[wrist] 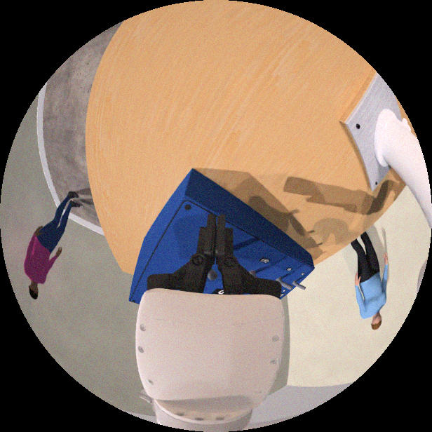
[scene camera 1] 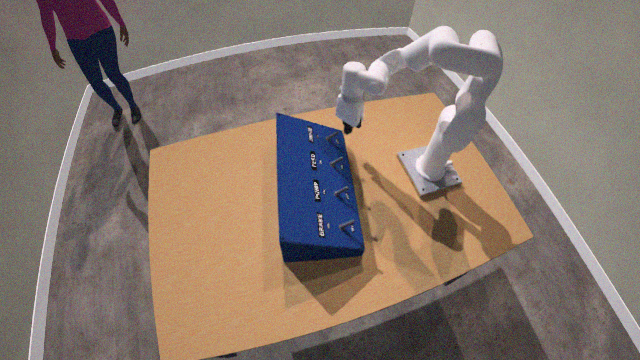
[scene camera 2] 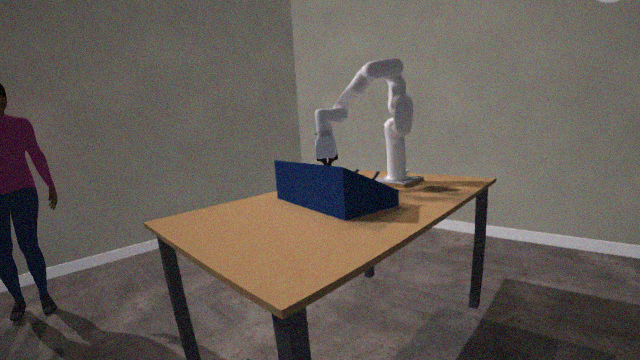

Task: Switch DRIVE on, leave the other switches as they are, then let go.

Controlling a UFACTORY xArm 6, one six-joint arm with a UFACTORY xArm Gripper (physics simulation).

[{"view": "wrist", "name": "my gripper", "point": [216, 222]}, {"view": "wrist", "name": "blue sloped switch panel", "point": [265, 251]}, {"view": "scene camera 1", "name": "my gripper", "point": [347, 132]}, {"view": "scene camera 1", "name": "blue sloped switch panel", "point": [310, 212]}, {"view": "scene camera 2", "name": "blue sloped switch panel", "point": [336, 191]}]
